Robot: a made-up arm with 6 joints. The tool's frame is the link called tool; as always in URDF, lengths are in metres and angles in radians. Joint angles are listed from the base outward. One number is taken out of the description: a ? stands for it. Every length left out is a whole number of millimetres.
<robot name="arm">
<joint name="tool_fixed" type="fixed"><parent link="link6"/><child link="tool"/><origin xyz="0.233 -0.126 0" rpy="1.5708 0 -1.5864"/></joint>
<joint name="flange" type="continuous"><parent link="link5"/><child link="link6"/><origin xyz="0.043 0.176 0" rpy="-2.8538 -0.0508 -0.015"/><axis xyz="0 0 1"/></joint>
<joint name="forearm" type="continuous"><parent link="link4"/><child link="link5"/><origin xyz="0.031 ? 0" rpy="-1.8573 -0.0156 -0.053"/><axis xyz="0 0 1"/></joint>
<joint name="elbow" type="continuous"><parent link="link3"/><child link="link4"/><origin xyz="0.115 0.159 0" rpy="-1.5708 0 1.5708"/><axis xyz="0 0 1"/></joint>
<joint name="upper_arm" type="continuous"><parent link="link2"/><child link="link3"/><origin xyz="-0.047 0.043 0" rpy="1.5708 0 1.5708"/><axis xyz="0 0 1"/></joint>
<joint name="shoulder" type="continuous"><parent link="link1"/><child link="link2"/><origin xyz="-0.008 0.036 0" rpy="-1.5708 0 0"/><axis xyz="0 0 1"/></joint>
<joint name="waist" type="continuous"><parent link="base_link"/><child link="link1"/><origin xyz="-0.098 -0.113 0.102" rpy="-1.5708 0 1.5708"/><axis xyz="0 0 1"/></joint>
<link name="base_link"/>
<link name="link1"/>
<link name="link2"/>
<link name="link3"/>
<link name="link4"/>
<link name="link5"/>
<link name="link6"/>
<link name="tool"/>
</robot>
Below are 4 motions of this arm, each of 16 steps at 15 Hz.
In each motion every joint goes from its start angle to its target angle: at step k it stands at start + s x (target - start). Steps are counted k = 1, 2, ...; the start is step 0. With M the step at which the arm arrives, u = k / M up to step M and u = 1 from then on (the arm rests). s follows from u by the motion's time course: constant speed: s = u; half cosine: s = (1 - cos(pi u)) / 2; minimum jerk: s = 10 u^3 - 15 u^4 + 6 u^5.
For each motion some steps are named. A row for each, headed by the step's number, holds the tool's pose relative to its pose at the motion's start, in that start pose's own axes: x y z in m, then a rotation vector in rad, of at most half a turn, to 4 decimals.
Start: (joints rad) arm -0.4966 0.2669 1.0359 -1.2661 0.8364 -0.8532
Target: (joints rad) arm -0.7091 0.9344 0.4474 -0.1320 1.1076 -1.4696
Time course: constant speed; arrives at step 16
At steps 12, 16:
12: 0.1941 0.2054 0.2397 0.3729 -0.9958 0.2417
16: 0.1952 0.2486 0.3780 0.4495 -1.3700 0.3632

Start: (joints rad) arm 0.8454 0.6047 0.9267 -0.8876 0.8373 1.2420
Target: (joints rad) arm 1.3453 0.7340 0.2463 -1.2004 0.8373 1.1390
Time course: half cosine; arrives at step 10
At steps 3, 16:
3: 0.0353 0.0481 0.0802 -0.0427 -0.1781 0.1447
16: -0.0131 0.3256 0.3329 -0.3309 -0.7021 0.7742

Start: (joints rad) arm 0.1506 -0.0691 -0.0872 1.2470 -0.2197 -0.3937
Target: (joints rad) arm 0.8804 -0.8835 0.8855 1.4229 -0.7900 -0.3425
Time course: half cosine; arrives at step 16
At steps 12, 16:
12: -0.0352 -0.0867 0.0221 -1.1356 0.1169 1.1000
16: -0.0183 -0.1231 0.0534 -1.4120 0.1285 1.2407

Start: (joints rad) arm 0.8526 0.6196 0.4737 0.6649 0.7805 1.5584
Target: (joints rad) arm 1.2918 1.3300 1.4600 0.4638 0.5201 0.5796
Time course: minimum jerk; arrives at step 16
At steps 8, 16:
8: 0.0271 0.0119 -0.1665 0.2884 0.0816 -0.0629
16: 0.0244 0.1455 -0.2651 0.6716 0.0449 -0.0931

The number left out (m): 0.142
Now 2 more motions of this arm.
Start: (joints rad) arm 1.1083 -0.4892 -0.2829 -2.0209 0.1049 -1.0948
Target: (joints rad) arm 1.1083 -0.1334 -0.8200 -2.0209 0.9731 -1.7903
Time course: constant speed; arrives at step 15
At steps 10, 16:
10: 0.2795 0.1819 0.2327 0.4531 -0.9915 -0.1168
16: 0.3091 0.1983 0.3779 0.6822 -1.4151 -0.3201

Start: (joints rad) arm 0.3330 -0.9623 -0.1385 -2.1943 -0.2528 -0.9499
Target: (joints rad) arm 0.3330 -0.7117 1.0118 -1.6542 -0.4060 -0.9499
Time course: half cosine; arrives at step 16
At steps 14, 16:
14: -0.2079 -0.3642 0.4624 -0.9106 -0.3867 -0.5419
16: -0.2308 -0.3680 0.4763 -0.9394 -0.3905 -0.5771

